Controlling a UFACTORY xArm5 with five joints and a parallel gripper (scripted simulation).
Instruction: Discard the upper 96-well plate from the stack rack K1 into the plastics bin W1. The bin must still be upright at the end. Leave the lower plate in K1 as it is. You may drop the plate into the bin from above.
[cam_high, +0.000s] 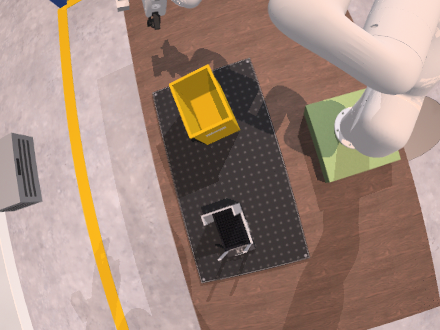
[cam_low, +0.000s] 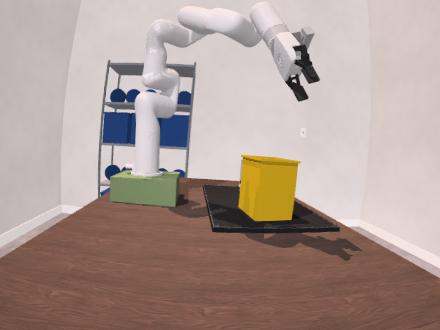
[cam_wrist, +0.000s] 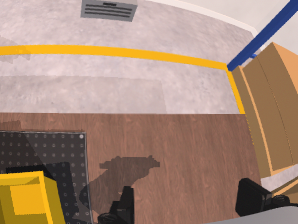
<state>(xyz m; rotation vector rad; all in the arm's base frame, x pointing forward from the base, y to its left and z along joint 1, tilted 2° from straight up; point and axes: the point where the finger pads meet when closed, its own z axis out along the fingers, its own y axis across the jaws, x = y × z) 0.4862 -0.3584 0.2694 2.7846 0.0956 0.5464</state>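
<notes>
My gripper is now 600 mm to the right of the black 96-well plate, 320 mm above it and 50 mm past it. From my hand the other things lie so: white well plate (600 mm to the left, 340 mm below, 50 mm behind); yellow plastics bin W1 (280 mm below, 220 mm to the left, 50 mm behind).
</notes>
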